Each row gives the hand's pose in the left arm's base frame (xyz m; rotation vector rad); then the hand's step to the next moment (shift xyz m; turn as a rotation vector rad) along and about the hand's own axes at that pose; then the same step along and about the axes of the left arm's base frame.
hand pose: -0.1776 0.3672 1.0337 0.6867 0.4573 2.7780
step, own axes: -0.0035 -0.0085 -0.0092 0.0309 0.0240 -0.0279
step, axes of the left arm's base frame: -0.0001 0.0045 -0.0122 -0.0439 -0.0194 -0.0023
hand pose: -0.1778 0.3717 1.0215 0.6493 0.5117 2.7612
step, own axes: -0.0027 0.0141 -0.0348 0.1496 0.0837 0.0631
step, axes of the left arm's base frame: -0.0164 -0.0233 -0.0247 -0.1140 -0.0097 0.1424
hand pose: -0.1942 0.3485 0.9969 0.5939 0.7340 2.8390
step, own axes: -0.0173 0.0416 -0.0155 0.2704 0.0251 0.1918
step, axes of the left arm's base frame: 0.0075 -0.0470 0.0022 -0.1684 0.1258 0.2576
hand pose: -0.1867 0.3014 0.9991 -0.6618 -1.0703 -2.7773
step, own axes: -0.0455 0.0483 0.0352 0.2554 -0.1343 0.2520
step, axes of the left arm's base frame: 0.0652 -0.0161 0.0337 -0.1708 0.2839 0.1924
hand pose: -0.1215 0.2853 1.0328 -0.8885 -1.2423 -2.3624
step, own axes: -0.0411 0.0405 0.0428 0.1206 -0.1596 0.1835
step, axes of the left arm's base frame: 0.0689 0.0123 0.0163 -0.1087 0.2417 0.0587
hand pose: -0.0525 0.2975 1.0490 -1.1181 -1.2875 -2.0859
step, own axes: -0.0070 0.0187 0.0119 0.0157 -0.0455 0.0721
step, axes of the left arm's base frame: 0.0221 0.0015 0.0069 -0.0123 0.0856 0.0062
